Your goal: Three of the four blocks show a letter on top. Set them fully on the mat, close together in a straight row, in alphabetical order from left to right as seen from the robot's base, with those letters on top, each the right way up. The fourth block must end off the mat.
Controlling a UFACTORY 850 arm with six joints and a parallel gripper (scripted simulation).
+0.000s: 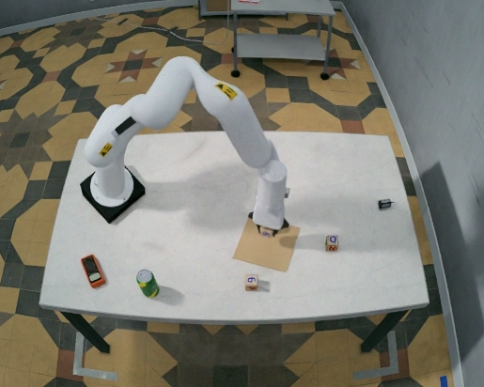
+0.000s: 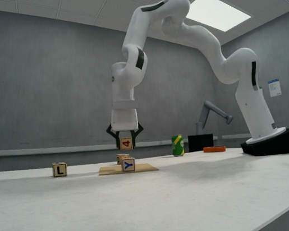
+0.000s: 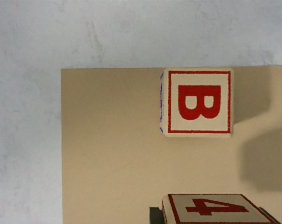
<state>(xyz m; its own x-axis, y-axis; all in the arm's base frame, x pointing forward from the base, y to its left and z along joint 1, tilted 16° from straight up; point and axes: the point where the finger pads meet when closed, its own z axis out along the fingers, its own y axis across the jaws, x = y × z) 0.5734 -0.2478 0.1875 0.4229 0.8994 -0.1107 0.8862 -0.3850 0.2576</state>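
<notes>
Now: the tan mat 90 mm below my hand. Also, from my hand: Q block (240 mm ahead, 70 mm below, 50 mm to the right); green can (440 mm behind, 160 mm to the right, 30 mm below); J block (right at my hand).
</notes>
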